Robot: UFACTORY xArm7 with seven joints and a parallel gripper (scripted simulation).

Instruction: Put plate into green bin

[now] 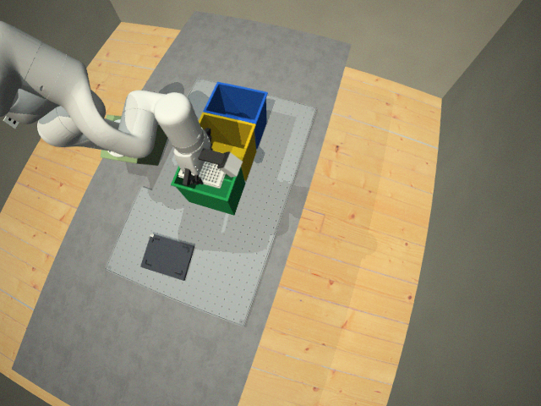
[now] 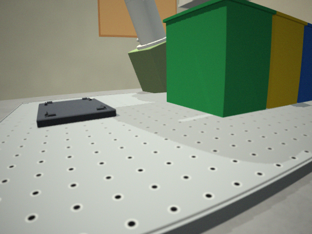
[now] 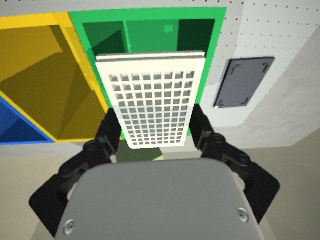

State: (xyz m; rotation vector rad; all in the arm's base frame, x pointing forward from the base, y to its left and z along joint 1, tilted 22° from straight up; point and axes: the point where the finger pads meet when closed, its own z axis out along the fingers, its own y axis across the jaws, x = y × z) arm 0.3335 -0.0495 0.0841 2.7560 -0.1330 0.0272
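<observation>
Right now my hand is 1 cm above the white 96-well plate. Round my hand: yellow bin (13 cm to the left, 13 cm below, 1 cm ahead); then green bin (13 cm below); then blue bin (26 cm to the left, 13 cm below, 3 cm ahead).
</observation>
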